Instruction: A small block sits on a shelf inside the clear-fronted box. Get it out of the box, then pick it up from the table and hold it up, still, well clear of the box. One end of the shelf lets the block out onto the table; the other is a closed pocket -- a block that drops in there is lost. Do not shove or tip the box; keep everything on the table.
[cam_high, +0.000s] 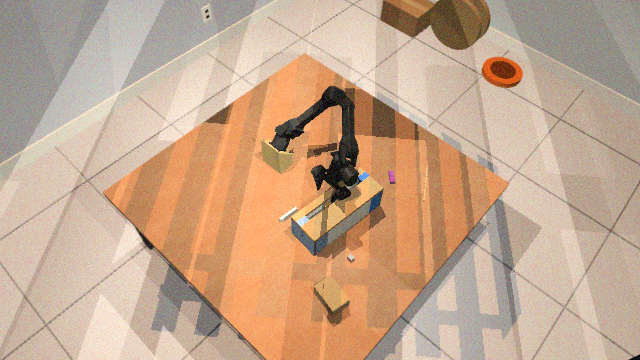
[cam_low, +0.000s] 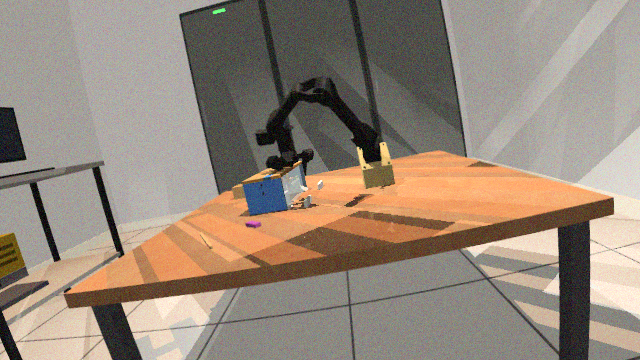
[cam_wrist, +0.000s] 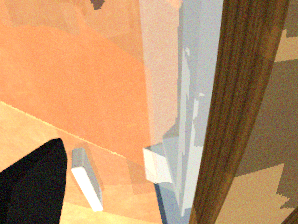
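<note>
The tan block lies 50 mm ahead of my gripper tip and 30 mm to the right of it. From my gripper tip the other things lie so: grey cube 250 mm ahead, 100 mm to the right, 80 mm below; tan box 300 mm ahead, 280 mm to the right, 60 mm below; thin stick 240 mm ahead, 420 mm to the left, 80 mm below.
</note>
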